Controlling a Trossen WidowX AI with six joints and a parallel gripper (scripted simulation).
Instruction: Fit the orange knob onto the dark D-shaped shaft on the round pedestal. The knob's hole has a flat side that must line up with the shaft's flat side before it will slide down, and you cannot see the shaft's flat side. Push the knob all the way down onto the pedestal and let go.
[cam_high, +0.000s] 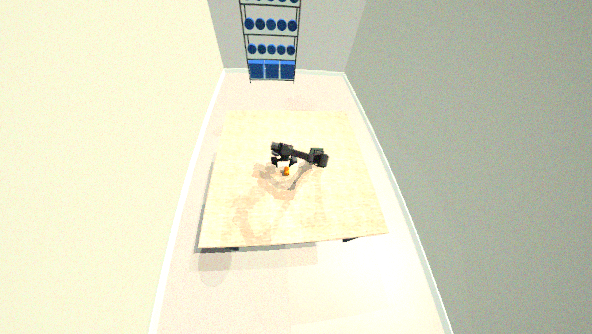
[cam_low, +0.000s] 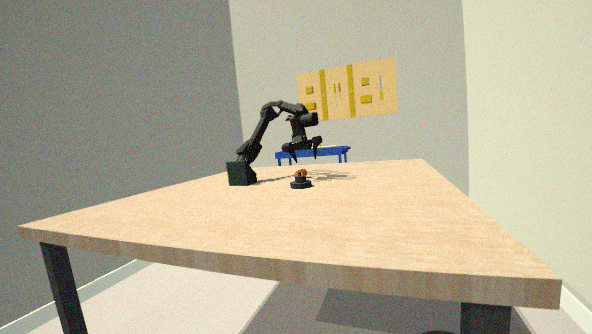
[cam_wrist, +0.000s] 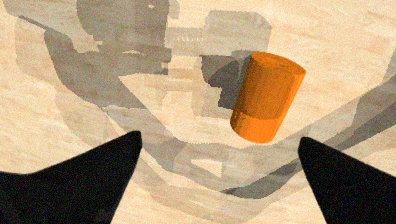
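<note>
Now: gripper tip 60 mm above the orange knob, 30 mm past it and 10 mm to the left of it. The rest, counted from my gripper tip: pedestal (210 mm to the right, 60 mm ahead, 50 mm below).
</note>
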